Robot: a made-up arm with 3 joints. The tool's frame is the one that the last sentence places.
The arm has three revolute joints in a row. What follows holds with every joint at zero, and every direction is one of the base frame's. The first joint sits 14 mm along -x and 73 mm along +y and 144 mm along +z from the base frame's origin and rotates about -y. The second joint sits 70 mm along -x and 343 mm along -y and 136 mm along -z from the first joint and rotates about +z. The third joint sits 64 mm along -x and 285 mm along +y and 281 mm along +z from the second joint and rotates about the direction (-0.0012, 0.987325, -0.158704). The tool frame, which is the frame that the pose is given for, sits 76 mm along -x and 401 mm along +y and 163 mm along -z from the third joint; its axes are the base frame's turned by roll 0.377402, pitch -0.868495 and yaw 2.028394 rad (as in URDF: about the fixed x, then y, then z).
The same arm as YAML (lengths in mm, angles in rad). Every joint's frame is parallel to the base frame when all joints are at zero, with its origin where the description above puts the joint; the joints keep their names.
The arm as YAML. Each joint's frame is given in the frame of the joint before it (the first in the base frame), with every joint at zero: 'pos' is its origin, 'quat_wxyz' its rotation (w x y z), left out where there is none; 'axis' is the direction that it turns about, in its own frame. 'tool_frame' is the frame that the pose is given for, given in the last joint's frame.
length_unit: mm
angle_unit: rad
joints:
  - joint: joint 1
    pos: [-14.0, 73.0, 144.0]
    axis: [0.0, -1.0, 0.0]
  - joint: joint 2
    pos: [-70.0, -343.0, -136.0]
    axis: [0.0, 0.0, 1.0]
  - joint: joint 3
    pos: [-64.0, 285.0, 281.0]
    axis: [-0.0012, 0.987325, -0.158704]
tool_frame:
  pos: [-76.0, 401.0, -163.0]
  quat_wxyz: [0.403752, 0.440783, -0.073839, 0.798274]

